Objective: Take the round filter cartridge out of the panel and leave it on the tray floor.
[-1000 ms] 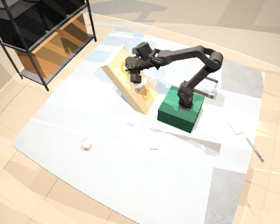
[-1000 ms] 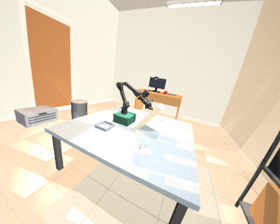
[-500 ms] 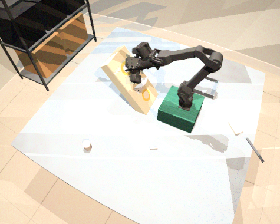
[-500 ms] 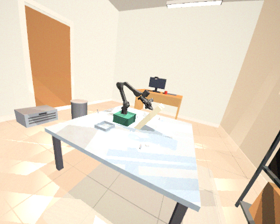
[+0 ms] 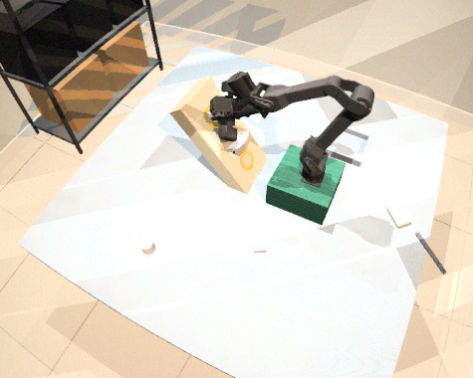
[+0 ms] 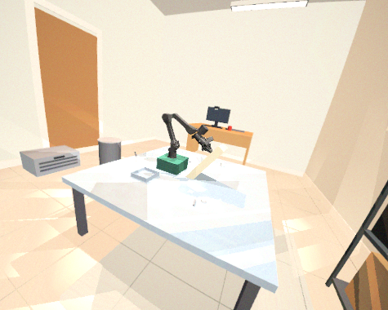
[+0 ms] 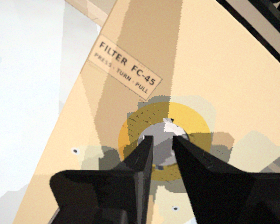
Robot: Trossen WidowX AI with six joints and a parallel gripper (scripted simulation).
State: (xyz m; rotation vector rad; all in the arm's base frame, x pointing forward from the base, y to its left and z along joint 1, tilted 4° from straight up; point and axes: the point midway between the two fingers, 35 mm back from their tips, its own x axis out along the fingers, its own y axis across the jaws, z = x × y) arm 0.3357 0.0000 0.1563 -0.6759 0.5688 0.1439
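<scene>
Right now the round filter cartridge is 10 mm below my gripper tip and 10 mm ahead of it. Round my gripper tip: cream service panel: 80 mm below, 40 mm behind; then flat card: 690 mm behind, 220 mm below, 40 mm to the right; then tray: 430 mm behind, 270 mm to the right, 220 mm below.
</scene>
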